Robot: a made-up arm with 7 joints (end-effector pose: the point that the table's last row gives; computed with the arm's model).
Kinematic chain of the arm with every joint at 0, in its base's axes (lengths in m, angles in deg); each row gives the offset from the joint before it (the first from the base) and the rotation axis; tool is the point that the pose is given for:
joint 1: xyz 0 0 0.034 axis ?
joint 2: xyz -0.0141 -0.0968 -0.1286 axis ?
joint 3: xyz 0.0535 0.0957 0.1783 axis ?
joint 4: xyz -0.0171 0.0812 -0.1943 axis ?
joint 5: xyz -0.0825 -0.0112 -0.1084 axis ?
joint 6: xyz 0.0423 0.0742 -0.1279 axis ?
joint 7: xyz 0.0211 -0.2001 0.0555 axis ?
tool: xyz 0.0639 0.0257 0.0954
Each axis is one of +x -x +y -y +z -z.
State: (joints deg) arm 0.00 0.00 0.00 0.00 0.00 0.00 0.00
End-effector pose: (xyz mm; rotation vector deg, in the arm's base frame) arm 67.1 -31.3 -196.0 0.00 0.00 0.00
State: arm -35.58 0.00 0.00 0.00 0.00 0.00 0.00
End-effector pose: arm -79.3 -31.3 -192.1 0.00 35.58 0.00
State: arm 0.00 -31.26 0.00 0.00 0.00 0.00 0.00
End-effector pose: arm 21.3 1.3 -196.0 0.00 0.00 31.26
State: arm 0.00 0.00 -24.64 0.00 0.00 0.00 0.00
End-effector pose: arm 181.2 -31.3 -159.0 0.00 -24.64 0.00
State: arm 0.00 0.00 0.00 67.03 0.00 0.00 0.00
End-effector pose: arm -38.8 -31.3 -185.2 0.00 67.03 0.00
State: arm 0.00 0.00 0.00 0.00 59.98 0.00 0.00
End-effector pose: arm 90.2 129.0 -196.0 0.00 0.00 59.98
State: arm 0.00 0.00 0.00 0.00 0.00 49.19 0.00
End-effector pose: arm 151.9 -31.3 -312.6 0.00 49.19 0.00
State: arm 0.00 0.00 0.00 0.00 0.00 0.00 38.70
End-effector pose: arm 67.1 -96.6 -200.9 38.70 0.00 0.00
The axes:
joint 1: -y
joint 2: -z
joint 3: +y
joint 4: +y
joint 5: +z
joint 6: +y
joint 7: +x

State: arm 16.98 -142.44 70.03 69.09 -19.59 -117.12 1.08
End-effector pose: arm -97.6 -250.0 349.5 -57.07 -14.10 145.08
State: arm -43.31 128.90 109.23 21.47 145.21 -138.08 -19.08
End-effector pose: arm 438.2 91.6 -0.5 -13.74 102.76 118.02
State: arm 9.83 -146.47 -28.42 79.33 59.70 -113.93 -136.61
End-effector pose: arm -78.0 -216.8 -207.4 3.10 -81.35 80.33
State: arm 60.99 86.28 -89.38 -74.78 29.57 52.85 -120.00
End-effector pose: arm -214.5 -402.9 339.9 41.53 -56.57 125.96
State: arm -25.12 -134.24 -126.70 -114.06 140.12 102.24 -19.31
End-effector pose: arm -20.9 -325.6 553.0 2.33 0.11 -34.98
